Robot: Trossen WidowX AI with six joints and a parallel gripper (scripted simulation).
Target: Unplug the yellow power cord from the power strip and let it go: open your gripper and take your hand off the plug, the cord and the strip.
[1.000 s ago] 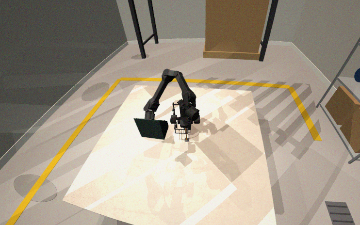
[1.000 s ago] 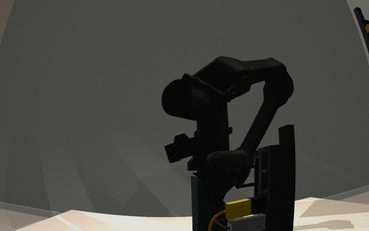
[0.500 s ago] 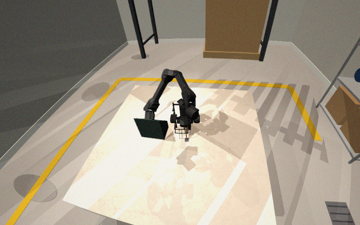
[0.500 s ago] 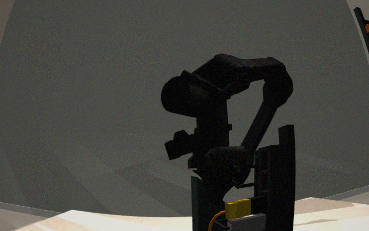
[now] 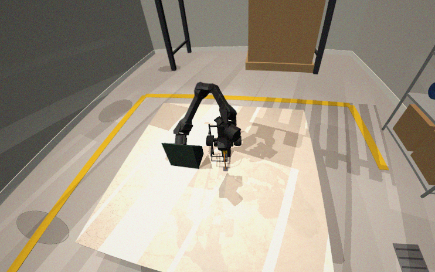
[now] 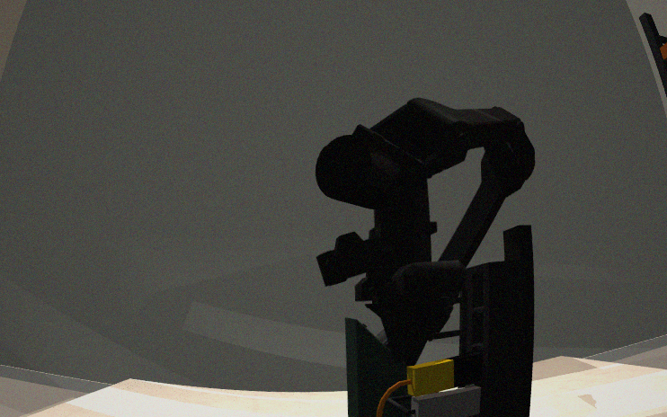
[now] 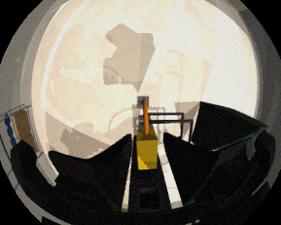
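The yellow plug is 10 mm behind my gripper tip, 50 mm to the left of it and 10 mm below it.
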